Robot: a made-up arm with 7 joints. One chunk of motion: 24 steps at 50 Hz.
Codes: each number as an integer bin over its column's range. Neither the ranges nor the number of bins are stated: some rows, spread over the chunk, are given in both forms.
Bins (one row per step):
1: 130 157 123 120 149 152
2: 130 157 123 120 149 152
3: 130 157 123 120 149 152
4: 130 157 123 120 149 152
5: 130 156 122 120 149 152
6: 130 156 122 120 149 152
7: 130 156 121 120 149 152
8: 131 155 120 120 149 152
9: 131 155 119 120 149 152
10: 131 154 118 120 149 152
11: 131 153 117 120 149 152
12: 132 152 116 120 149 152
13: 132 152 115 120 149 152
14: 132 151 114 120 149 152
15: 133 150 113 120 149 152
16: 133 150 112 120 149 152
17: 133 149 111 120 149 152
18: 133 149 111 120 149 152
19: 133 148 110 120 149 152
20: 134 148 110 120 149 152
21: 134 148 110 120 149 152
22: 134 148 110 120 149 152
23: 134 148 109 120 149 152
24: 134 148 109 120 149 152
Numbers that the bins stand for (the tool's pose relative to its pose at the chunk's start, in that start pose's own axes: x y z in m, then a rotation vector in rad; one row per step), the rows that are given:
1: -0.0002 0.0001 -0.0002 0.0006 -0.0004 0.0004
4: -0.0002 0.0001 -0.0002 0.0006 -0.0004 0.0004
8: 0.0017 -0.0029 -0.0071 0.0006 -0.0004 0.0004
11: 0.0017 -0.0060 -0.0139 0.0006 -0.0004 0.0004
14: 0.0036 -0.0091 -0.0207 0.0006 -0.0004 0.0004
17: 0.0056 -0.0121 -0.0275 0.0006 -0.0004 0.0004
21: 0.0075 -0.0136 -0.0298 0.0006 -0.0004 0.0004
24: 0.0075 -0.0136 -0.0321 0.0006 -0.0004 0.0004
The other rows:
2: -0.0002 0.0001 -0.0002 0.0006 -0.0004 0.0004
3: -0.0002 0.0001 -0.0002 0.0006 -0.0004 0.0004
5: -0.0002 -0.0014 -0.0025 0.0006 -0.0004 0.0004
6: -0.0002 -0.0014 -0.0025 0.0006 -0.0004 0.0004
7: -0.0002 -0.0014 -0.0048 0.0006 -0.0004 0.0004
9: 0.0017 -0.0029 -0.0093 0.0006 -0.0004 0.0004
10: 0.0017 -0.0045 -0.0116 0.0006 -0.0004 0.0004
12: 0.0036 -0.0075 -0.0162 0.0006 -0.0004 0.0004
13: 0.0036 -0.0075 -0.0184 0.0006 -0.0004 0.0004
15: 0.0056 -0.0106 -0.0230 0.0006 -0.0004 0.0004
16: 0.0056 -0.0106 -0.0253 0.0006 -0.0004 0.0004
18: 0.0056 -0.0121 -0.0275 0.0006 -0.0004 0.0004
19: 0.0056 -0.0136 -0.0298 0.0006 -0.0004 0.0004
20: 0.0075 -0.0136 -0.0298 0.0006 -0.0004 0.0004
22: 0.0075 -0.0136 -0.0298 0.0006 -0.0004 0.0004
23: 0.0075 -0.0136 -0.0321 0.0006 -0.0004 0.0004

